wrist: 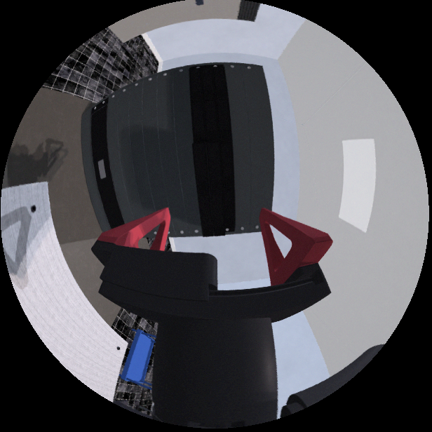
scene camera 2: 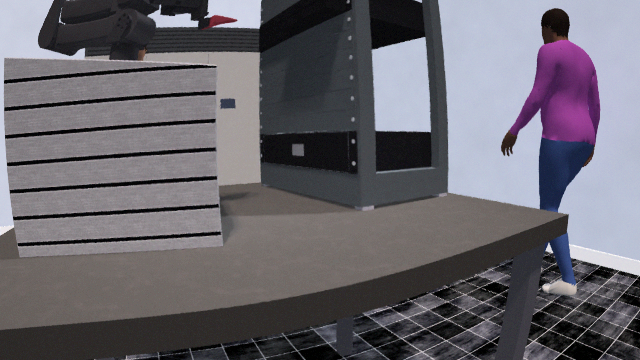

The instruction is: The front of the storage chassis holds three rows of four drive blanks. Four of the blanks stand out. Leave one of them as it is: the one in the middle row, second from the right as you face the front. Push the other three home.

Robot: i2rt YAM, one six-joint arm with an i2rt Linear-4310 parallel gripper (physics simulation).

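Places are measured from the arm's base along level axes (x ahead, y left, z up), in millimetres.
Pixels of known places: gripper, fingertip midpoint: (scene camera 2: 237,1).
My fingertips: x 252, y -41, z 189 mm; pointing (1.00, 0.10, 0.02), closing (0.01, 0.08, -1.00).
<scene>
Behind a point stands the place of what it marks.
The black band high in the grey rack (scene camera 2: 364,100) @[x 450, y -227, z -58 mm] (wrist: 252,110) looks like the storage chassis (scene camera 2: 310,22) @[x 432, y -75, z 151 mm] (wrist: 214,110). It runs upright in the wrist view, where the rack appears turned on its side. The chassis front is too dark to tell its separate drive blanks or which stand out. My gripper (wrist: 214,212) is open and empty, with its red fingers spread in front of the rack, apart from it. In the scene view a red fingertip shows at the top, left of the rack.
A light grey block with black grooves (scene camera 2: 115,155) @[x -33, y -230, z -141 mm] (wrist: 55,300) stands on the brown table (scene camera 2: 300,270) @[x 147, y -423, z -282 mm] left of the rack. A lower black unit (scene camera 2: 320,150) @[x 450, y -81, z -163 mm] (wrist: 102,150) sits near the rack's foot. A person in purple (scene camera 2: 567,95) stands beyond the table. A blue cart (wrist: 139,357) shows low in the wrist view.
</scene>
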